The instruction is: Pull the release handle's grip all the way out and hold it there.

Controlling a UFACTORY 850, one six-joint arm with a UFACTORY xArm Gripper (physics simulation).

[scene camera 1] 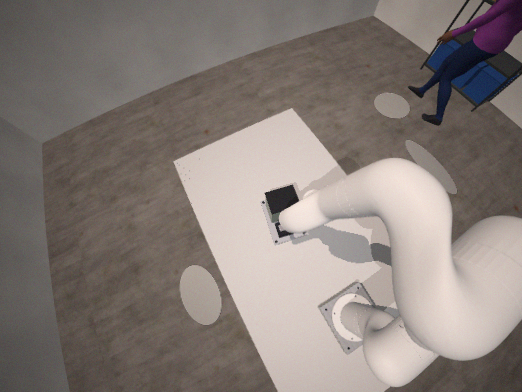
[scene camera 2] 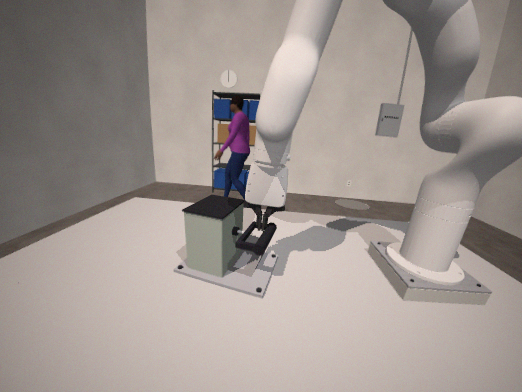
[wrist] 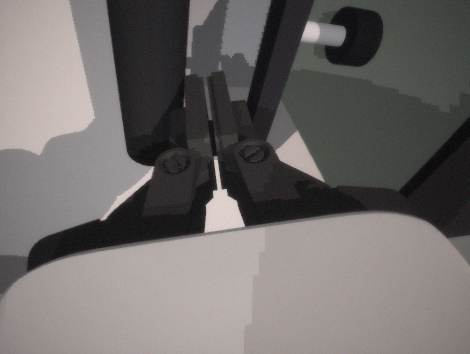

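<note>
The release handle is a black rectangular loop; its thick grip bar [scene camera 2: 267, 239] [wrist: 150, 75] is on the side away from the pale green housing [scene camera 2: 205, 245] [wrist: 390, 130]. A short light rod [wrist: 322, 33] joins the loop to a black round collar [scene camera 2: 235, 231] [wrist: 357, 36] on the housing face. My gripper [scene camera 2: 261, 228] [wrist: 208, 102] is shut and empty, pointing down into the loop's opening, between the grip bar and the loop's inner bar [wrist: 277, 65]. The left finger is right beside the grip bar; contact is unclear. In scene camera 1 the arm hides the fingers and most of the handle.
The housing has a black lid [scene camera 1: 281, 198] [scene camera 2: 214, 206] and stands on a grey base plate [scene camera 1: 268, 220] [scene camera 2: 240, 284] with bolts. The arm's own base plate [scene camera 1: 348, 346] [scene camera 2: 445, 295] is on the same white table. A person [scene camera 1: 497, 30] [scene camera 2: 239, 132] is by a shelf rack [scene camera 2: 213, 150] beyond the table.
</note>
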